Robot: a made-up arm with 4 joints. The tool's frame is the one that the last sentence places.
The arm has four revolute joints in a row. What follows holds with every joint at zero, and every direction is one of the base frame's. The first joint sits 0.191 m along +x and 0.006 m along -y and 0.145 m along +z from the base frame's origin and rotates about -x. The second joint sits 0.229 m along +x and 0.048 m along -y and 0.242 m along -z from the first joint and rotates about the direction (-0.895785, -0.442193, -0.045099). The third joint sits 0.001 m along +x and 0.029 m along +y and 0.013 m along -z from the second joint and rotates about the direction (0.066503, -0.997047, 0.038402). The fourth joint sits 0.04 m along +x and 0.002 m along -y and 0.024 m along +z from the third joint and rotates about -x. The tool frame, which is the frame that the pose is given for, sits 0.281 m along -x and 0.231 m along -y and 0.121 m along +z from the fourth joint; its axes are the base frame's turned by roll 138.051, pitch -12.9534 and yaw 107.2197 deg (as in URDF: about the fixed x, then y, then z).
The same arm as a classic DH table. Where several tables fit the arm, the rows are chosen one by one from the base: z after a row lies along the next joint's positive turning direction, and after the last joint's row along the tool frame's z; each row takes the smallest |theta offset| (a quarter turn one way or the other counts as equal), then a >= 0, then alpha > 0; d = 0 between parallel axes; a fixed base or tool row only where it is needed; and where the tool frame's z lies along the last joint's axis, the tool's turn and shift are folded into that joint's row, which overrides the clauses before.
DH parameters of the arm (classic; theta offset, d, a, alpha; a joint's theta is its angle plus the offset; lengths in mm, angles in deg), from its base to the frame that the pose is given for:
base (fixed): -90 145 6 90
joint 1: 84.18 -565.7 -235.9 26.39
joint 2: 8.66 160.3 -12 67.69
joint 3: -3.85 -25.5 23.9 -93.81
joint 4: 61.56 87.6 -153.7 -126.1
tool (fixed): -20.92 -260.7 0 0

